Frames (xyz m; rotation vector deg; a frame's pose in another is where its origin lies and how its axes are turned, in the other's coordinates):
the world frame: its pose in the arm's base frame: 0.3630 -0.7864 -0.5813 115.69 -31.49 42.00
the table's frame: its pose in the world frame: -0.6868 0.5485 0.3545 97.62 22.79 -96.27
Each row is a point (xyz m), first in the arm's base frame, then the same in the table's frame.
Working: the arm's base frame: its pose in the table's frame: 1.5036 0.3884 -0.4285 111.25 117.31 14.05

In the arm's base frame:
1: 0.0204 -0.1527 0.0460
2: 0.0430 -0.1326 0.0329
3: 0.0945 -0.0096 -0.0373
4: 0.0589 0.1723 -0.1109
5: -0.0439 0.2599 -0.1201
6: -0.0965 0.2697 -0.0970
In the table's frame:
1: 1.3746 0.3944 -0.5242
2: 1.3884 0.4193 -0.5077
3: 1.4788 0.4849 -0.4065
4: 1.6265 0.4682 -0.2736
5: 1.7094 0.3728 -0.2253
6: 1.7283 0.3192 -0.2382

